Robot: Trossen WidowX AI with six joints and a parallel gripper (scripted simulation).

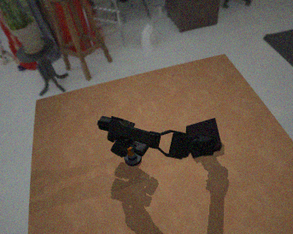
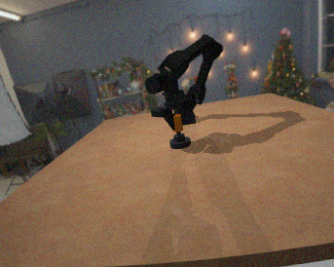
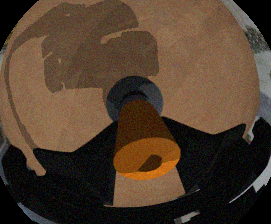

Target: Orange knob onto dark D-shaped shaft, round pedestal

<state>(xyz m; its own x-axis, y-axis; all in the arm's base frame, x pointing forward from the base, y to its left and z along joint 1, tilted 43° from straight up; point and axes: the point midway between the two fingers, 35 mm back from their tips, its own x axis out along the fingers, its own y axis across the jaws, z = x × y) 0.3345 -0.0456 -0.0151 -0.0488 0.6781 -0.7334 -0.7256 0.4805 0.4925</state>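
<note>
My gripper tip is 2 cm below the orange knob. Round my gripper tip: round pedestal 4 cm below.
</note>
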